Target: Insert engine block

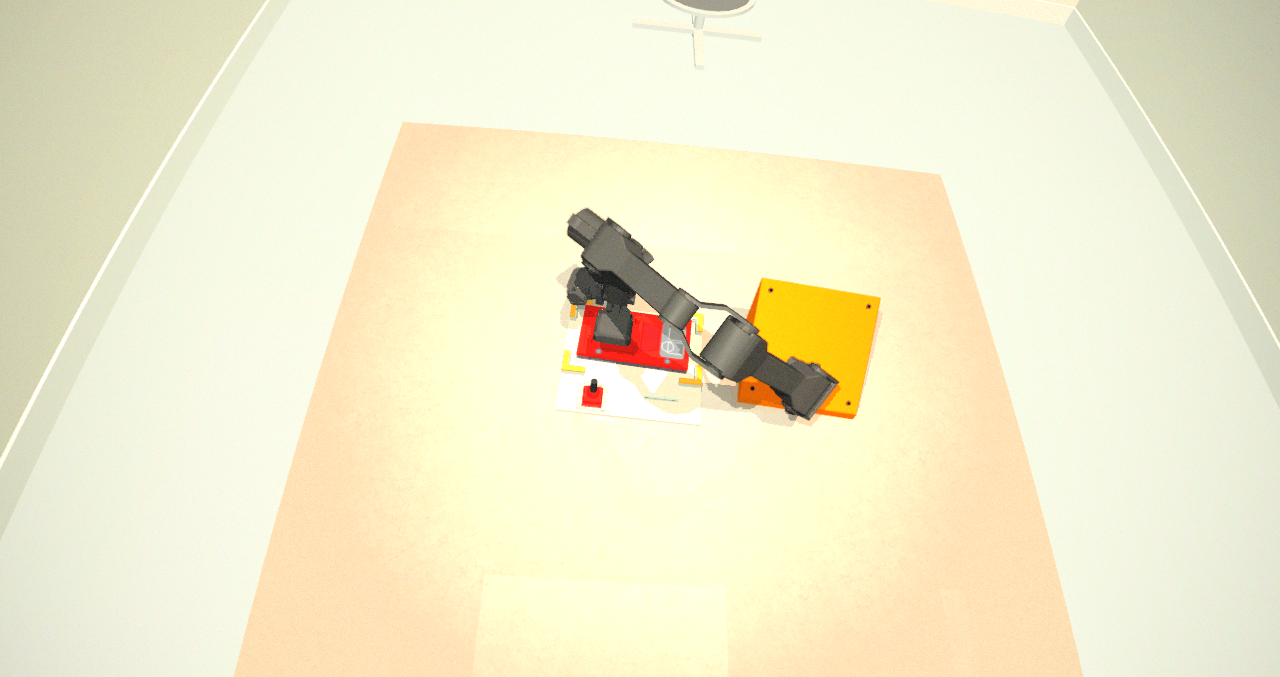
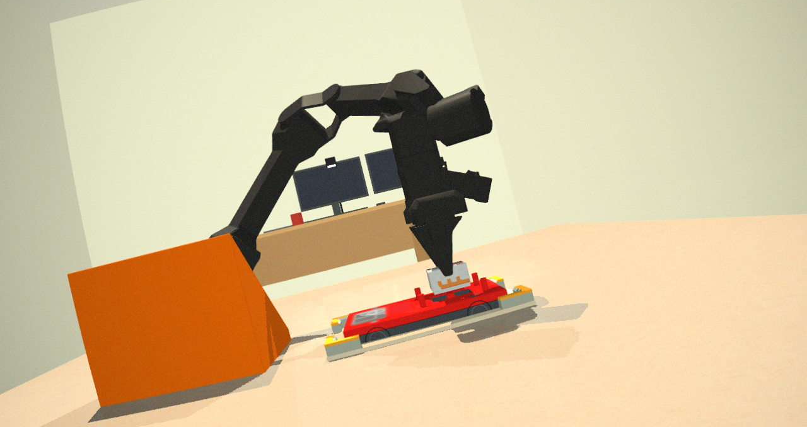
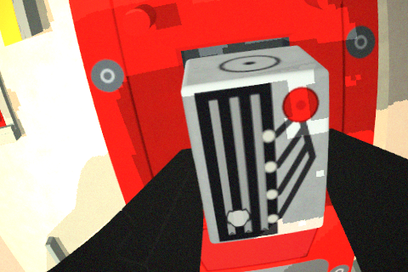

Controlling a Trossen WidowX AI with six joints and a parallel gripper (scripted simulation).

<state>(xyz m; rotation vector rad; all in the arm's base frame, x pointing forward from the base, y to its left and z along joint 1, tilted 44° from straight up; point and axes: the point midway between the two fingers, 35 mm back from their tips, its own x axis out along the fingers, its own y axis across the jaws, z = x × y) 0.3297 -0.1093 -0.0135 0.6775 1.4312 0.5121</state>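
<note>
My gripper tip is 10 mm above the engine block.
</note>
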